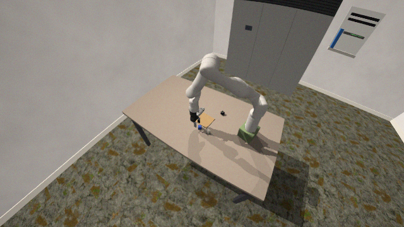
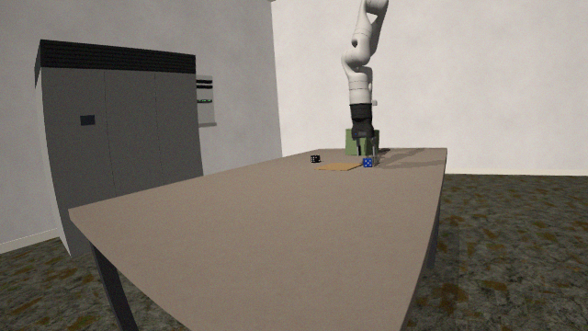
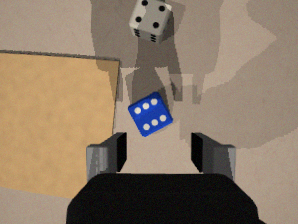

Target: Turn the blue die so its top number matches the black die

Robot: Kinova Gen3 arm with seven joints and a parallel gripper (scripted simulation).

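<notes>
The blue die lies 5 cm below my hand and 3 cm behind it. The rest, counted from my hand: white die 11 cm behind, 5 cm below; then black die 26 cm to the right, 15 cm behind, 5 cm below; then tan mat 11 cm to the right, 6 cm below, 2 cm behind.
</notes>
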